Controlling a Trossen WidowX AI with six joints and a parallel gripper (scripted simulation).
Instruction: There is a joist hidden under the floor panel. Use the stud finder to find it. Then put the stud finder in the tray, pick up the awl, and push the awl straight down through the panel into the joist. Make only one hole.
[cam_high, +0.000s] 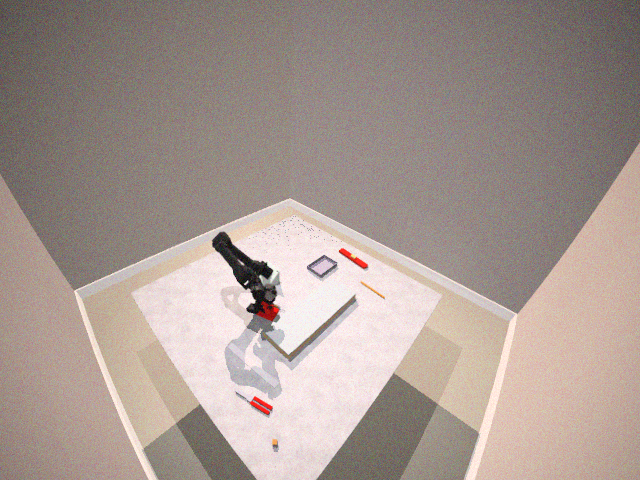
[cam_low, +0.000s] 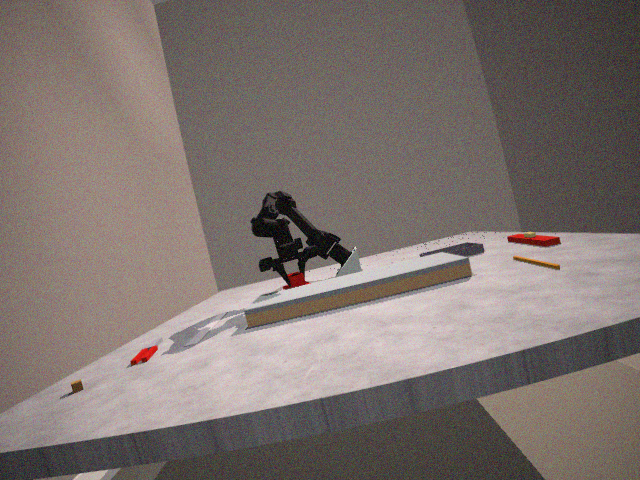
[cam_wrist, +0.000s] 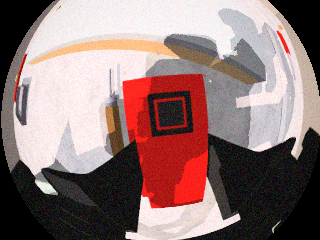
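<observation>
Right now my gripper tip is 60 mm to the right of the awl, 30 mm above it and 10 mm short of it. The rest, counted from my gripper tip: red stud finder 20 mm above, 10 mm ahead; then square indicator 30 mm above, 20 mm ahead, 10 mm to the left; then grey tray 490 mm to the left, 40 mm behind, 20 mm below.
</observation>
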